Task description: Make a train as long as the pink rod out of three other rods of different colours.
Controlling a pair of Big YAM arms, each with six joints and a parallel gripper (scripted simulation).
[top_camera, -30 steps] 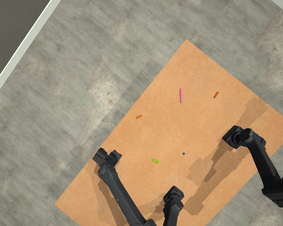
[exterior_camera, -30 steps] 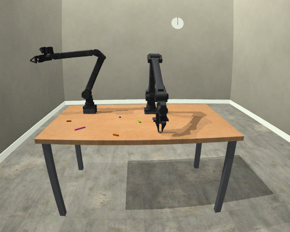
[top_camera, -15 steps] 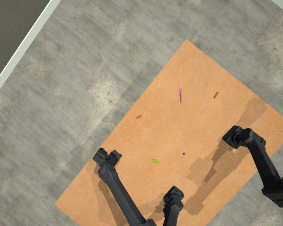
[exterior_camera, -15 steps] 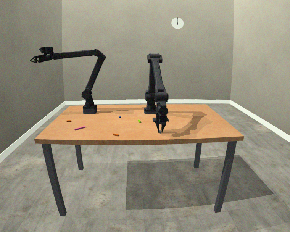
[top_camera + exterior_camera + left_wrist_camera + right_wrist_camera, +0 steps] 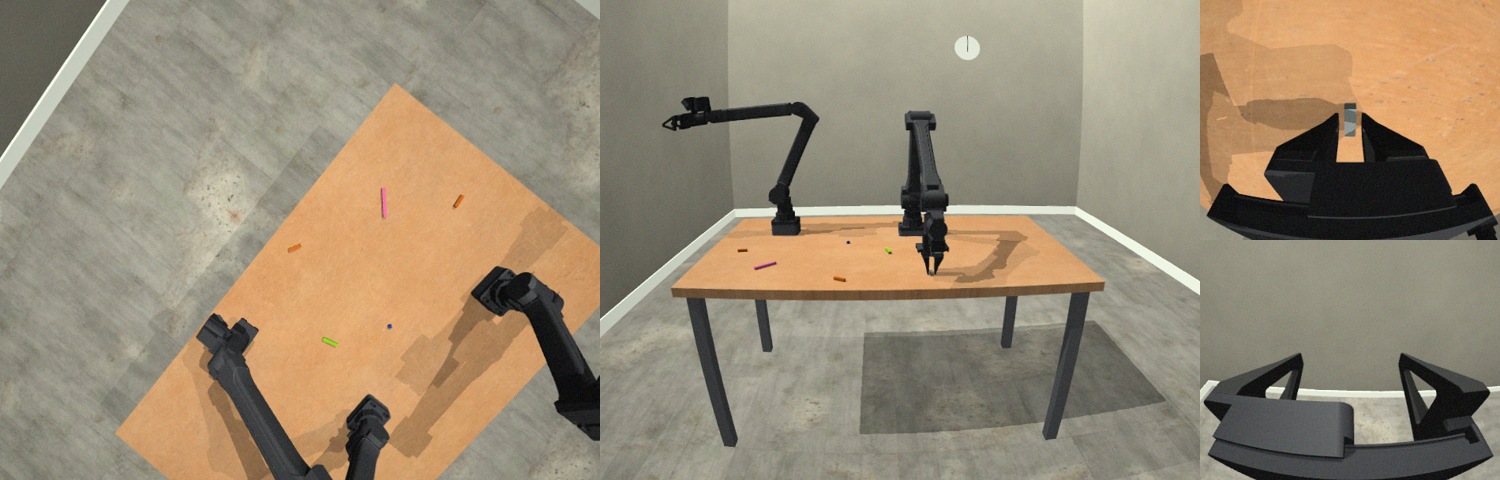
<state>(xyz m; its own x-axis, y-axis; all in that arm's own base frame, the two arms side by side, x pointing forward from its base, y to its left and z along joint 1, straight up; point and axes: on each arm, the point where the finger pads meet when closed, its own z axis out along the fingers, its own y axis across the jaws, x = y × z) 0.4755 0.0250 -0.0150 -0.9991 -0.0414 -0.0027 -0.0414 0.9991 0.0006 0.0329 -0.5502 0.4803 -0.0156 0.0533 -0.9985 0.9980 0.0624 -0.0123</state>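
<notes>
Right now my left hand is right at the grey rod. From my left hand the other things lie so: pink rod 5 cm behind, 59 cm to the right; then lime rod 22 cm behind, 15 cm to the right; then blue rod 32 cm behind, 32 cm to the right.
</notes>
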